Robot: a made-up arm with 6 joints. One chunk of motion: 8 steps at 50 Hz.
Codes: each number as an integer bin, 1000 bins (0 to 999) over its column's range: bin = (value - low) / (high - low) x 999, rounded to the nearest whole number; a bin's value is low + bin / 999 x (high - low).
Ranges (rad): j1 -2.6..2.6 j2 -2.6..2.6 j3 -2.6..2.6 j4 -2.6..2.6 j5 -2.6..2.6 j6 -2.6..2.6
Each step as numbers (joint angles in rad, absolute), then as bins.
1 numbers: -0.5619 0.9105 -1.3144 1.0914 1.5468 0.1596
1 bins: 392 674 247 709 797 530
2 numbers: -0.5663 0.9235 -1.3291 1.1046 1.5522 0.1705
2 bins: 391 677 244 712 798 532
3 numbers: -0.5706 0.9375 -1.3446 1.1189 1.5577 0.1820
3 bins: 390 680 241 714 799 534
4 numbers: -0.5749 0.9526 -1.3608 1.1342 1.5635 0.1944
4 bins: 389 683 238 717 800 537
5 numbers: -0.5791 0.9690 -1.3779 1.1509 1.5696 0.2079
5 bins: 388 686 235 721 801 539
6 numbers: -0.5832 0.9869 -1.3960 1.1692 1.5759 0.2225
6 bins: 387 689 231 724 802 542
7 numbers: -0.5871 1.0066 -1.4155 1.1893 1.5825 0.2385
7 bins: 387 693 228 728 804 545
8 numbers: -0.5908 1.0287 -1.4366 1.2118 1.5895 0.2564
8 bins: 386 697 224 732 805 549
